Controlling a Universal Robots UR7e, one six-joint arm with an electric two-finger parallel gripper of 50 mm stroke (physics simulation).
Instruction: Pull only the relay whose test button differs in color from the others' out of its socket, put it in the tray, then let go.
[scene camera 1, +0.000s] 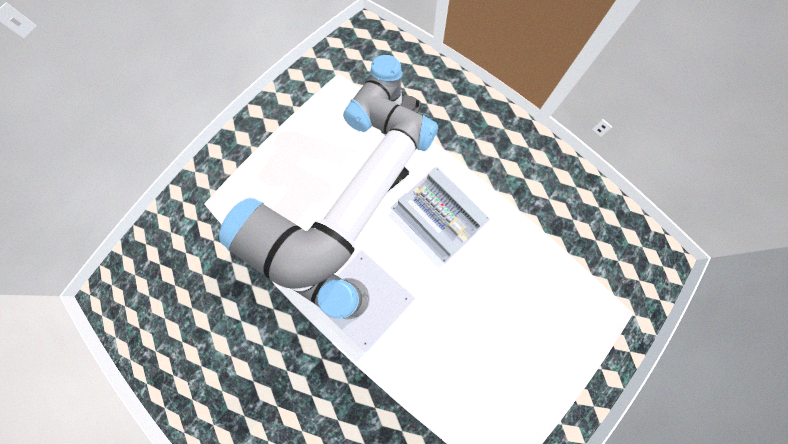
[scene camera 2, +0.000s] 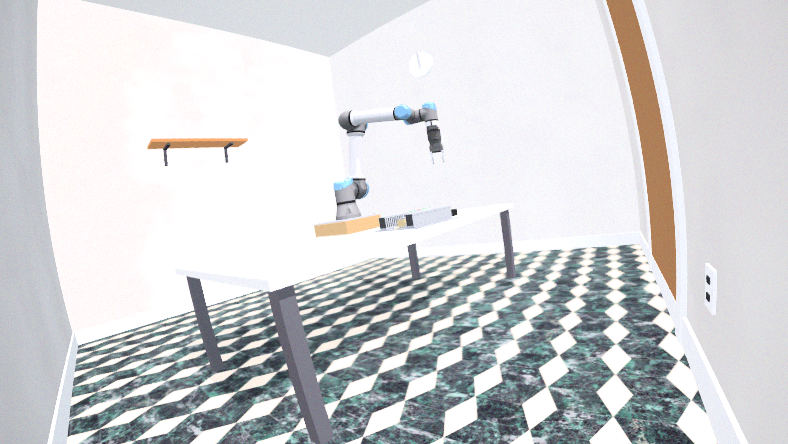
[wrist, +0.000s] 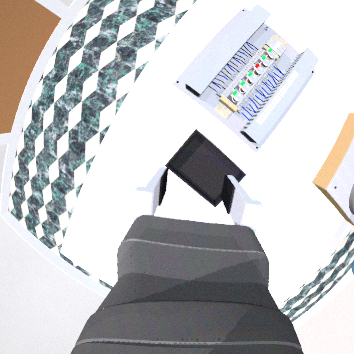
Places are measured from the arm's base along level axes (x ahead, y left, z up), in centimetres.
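Pixels of known places: gripper, between the fingertips: (scene camera 2: 438, 163) (wrist: 194, 182); arm's base, origin of its link: (scene camera 2: 348, 218).
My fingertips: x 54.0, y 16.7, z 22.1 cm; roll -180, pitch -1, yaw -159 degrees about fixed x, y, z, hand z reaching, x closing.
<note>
For each thing: its top centre in the pictures, then the offset to it from my fingertips. "*": a spot on its surface instead.
- relay with the red test button, centre of its top: (wrist: 259, 67) (scene camera 1: 440, 206) dx -4.8, dy -23.8, dz -22.6 cm
- black tray, a spot on its surface: (wrist: 205, 165) * dx -5.3, dy +2.2, dz -29.3 cm
The relay with the red test button (scene camera 1: 442, 205) (wrist: 257, 65) sits in the row of relays on the grey panel (scene camera 2: 432, 217) (wrist: 283, 102). The other relays in the row show green buttons, on both sides of the red one. The black tray (scene camera 1: 405, 173) (wrist: 205, 165) lies on the table beside the panel's end and looks empty; the arm partly covers it in scene camera 1. My gripper (scene camera 2: 438, 161) (wrist: 194, 182) is open and empty, high above the table. In the wrist view its right finger overlaps the tray's edge. The arm hides the fingers in scene camera 1.
Raised wire ducts (wrist: 227, 50) run along both sides of the relay row, with blue wires between. The robot's base stands on a wooden block (scene camera 2: 358, 225) (wrist: 334, 151) near the panel. A wall shelf (scene camera 2: 197, 143) hangs behind the table.
</note>
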